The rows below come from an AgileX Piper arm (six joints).
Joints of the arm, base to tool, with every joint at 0 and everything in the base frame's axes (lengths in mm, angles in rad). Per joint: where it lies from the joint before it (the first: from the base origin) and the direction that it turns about. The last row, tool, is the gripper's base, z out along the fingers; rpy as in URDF.
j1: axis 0 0 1 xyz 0 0 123
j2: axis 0 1 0 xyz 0 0 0
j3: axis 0 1 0 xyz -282.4 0 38.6
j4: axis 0.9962 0 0.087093 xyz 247.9 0 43.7
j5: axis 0 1 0 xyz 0 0 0
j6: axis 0.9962 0 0.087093 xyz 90.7 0 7.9
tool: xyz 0 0 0 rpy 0 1.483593 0
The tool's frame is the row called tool.
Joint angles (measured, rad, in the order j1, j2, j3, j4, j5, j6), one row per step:
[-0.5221, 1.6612, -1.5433, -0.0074, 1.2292, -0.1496]
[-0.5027, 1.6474, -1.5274, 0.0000, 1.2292, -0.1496]
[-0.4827, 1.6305, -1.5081, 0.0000, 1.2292, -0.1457]
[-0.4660, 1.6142, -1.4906, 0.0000, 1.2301, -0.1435]
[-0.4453, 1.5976, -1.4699, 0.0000, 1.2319, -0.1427]
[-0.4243, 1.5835, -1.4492, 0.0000, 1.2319, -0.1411]
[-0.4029, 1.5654, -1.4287, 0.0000, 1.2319, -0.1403]
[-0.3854, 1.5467, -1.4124, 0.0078, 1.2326, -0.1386]
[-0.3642, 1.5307, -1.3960, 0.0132, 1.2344, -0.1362]
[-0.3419, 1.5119, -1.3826, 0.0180, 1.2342, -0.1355]
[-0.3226, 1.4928, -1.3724, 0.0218, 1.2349, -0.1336]
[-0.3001, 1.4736, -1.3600, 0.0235, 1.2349, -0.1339]
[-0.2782, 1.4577, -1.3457, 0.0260, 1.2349, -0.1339]
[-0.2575, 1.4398, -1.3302, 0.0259, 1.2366, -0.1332]
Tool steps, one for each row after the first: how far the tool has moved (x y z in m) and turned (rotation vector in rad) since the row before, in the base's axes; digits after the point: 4 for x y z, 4 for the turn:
[0.0001, 0.0083, 0.0003, 0.0075, -0.0018, 0.0192]
[-0.0011, 0.0082, 0.0003, 0.0022, 0.0016, 0.0163]
[-0.0017, 0.0071, 0.0005, 0.0015, 0.0016, 0.0146]
[-0.0016, 0.0083, -0.0004, 0.0028, 0.0052, 0.0199]
[-0.0012, 0.0080, -0.0012, 0.0032, 0.0058, 0.0195]
[-0.0021, 0.0083, 0.0001, 0.0012, 0.0021, 0.0206]
[-0.0024, 0.0076, 0.0013, 0.0070, -0.0047, 0.0155]
[-0.0019, 0.0082, 0.0003, 0.0065, -0.0002, 0.0187]
[-0.0022, 0.0084, 0.0020, 0.0028, -0.0070, 0.0214]
[-0.0026, 0.0073, 0.0028, 0.0015, -0.0091, 0.0174]
[-0.0027, 0.0079, 0.0022, -0.0006, -0.0070, 0.0227]
[-0.0024, 0.0075, 0.0006, 0.0019, -0.0022, 0.0218]
[-0.0034, 0.0070, 0.0007, -0.0001, -0.0007, 0.0201]

